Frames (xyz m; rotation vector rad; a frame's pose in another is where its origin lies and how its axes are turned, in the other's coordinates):
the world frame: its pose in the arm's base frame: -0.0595 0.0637 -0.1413 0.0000 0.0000 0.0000
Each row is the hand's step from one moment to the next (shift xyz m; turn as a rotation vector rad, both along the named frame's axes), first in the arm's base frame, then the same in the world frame.
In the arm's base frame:
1: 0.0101 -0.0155 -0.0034 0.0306 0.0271 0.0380
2: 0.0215 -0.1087 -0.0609 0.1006 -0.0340 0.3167
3: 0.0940 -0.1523 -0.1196 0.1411 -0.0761 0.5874
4: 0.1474 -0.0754 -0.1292 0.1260 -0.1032 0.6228
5: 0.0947 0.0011 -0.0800 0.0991 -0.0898 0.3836
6: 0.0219 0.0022 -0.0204 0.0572 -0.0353 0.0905
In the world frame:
1: 0.0101 -0.0155 -0.0034 0.0306 0.0271 0.0380
2: 0.0215 -0.1087 -0.0609 0.1006 -0.0340 0.3167
3: 0.0940 -0.1523 -0.1196 0.1411 -0.0761 0.5874
4: 0.1474 -0.0754 -0.1292 0.1260 -0.1032 0.6228
5: 0.0947 0.0011 -0.0800 0.0991 -0.0898 0.3836
6: 0.0219 0.0022 -0.0204 0.0572 -0.0353 0.0905

